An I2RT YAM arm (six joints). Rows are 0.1 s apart.
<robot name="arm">
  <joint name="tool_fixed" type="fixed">
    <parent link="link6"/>
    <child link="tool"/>
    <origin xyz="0 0 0" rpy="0 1.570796 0"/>
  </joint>
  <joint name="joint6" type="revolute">
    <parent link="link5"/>
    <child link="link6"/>
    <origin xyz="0.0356 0 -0.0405" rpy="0 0 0"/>
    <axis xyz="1 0 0"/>
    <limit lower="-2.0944" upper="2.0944"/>
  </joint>
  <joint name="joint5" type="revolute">
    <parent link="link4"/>
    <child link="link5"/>
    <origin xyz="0.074 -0.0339 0.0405" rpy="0 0 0"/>
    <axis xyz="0 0 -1"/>
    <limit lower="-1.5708" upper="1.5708"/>
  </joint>
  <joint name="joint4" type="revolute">
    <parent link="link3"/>
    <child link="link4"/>
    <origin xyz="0.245 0.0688 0.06" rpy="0 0 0"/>
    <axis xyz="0 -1 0"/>
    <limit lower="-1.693" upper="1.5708"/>
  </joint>
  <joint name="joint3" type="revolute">
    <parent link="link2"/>
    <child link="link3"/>
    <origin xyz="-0.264 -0.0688 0" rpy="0 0 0"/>
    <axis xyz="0 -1 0"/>
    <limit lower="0" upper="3.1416"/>
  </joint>
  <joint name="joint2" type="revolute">
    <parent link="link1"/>
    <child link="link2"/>
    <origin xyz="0.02 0.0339 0.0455" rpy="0 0 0"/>
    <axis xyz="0 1 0"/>
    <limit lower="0" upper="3.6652"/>
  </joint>
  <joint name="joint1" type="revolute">
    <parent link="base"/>
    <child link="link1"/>
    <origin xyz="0 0 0.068" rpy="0 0 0"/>
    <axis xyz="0 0 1"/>
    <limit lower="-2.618" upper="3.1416"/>
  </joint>
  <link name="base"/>
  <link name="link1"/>
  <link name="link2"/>
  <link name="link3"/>
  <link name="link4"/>
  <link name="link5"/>
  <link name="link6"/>
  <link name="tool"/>
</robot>
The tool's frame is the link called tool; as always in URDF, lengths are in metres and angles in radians.
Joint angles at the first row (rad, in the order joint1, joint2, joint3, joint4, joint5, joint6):
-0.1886 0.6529 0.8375 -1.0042 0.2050 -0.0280
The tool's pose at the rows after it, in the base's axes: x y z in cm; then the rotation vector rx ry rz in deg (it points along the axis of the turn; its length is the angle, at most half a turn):
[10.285, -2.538, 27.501, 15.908, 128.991, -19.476]
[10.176, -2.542, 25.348, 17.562, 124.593, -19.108]
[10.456, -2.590, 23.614, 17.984, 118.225, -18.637]
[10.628, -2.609, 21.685, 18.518, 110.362, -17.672]
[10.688, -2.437, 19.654, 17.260, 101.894, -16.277]
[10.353, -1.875, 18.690, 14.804, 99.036, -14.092]
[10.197, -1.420, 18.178, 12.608, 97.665, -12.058]
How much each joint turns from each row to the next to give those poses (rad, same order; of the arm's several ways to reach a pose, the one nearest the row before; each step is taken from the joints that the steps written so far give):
0.0160 -0.1354 -0.1507 0.1419 0.0028 0.0030
0.0000 -0.0786 -0.1182 0.1106 0.0064 0.0222
0.0000 -0.0702 -0.1137 0.1526 -0.0004 0.0068
0.0000 -0.0911 -0.1312 0.1743 -0.0030 0.0126
0.0137 -0.1137 -0.1408 0.1771 -0.0084 -0.0008
0.0477 -0.0950 -0.0560 0.0156 -0.0005 0.0000
0.0408 -0.0561 -0.0283 -0.0001 -0.0041 -0.0003

